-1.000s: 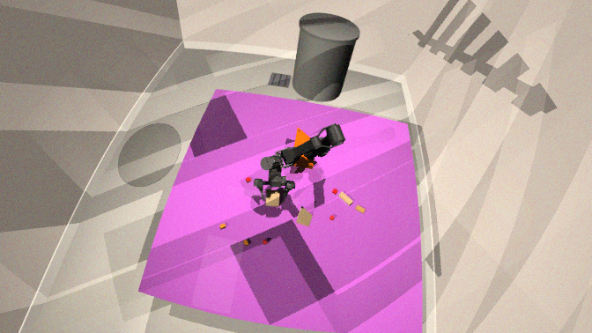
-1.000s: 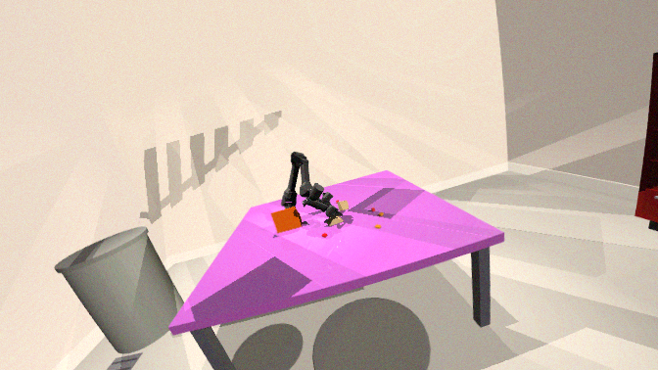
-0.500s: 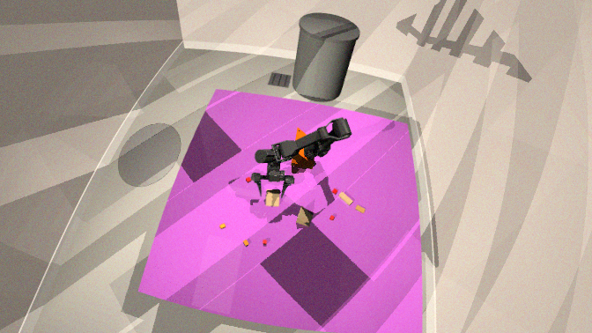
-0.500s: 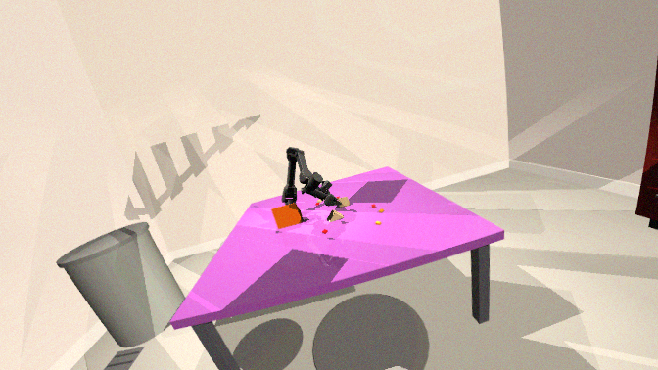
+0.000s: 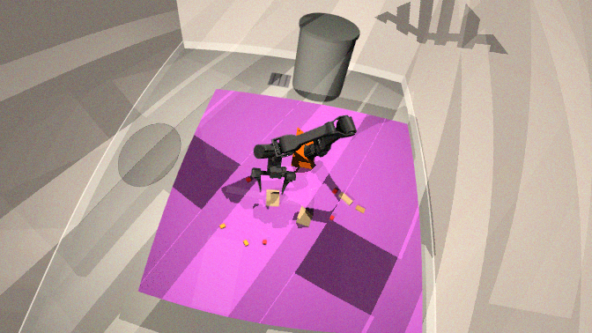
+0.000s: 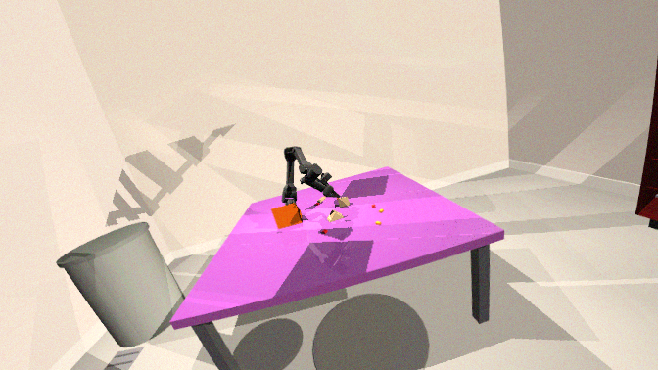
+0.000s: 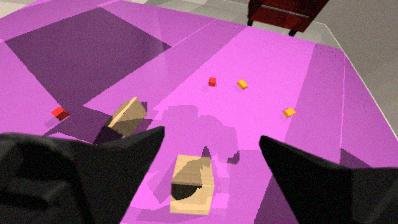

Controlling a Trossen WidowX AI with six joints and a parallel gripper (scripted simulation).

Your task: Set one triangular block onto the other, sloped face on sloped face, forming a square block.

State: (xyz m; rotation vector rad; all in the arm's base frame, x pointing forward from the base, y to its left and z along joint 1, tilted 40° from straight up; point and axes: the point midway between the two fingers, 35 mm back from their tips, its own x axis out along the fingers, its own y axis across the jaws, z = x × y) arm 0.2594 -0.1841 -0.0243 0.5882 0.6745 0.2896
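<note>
Now: gripper tip 110 mm above the triangular block, 50 mm past it and 10 mm to the right of it. The rest, counted from my gripper tip: cream bar (360 mm to the left, 130 mm below, 80 mm behind); short tan stick (440 mm to the left, 130 mm below, 30 mm behind).
</note>
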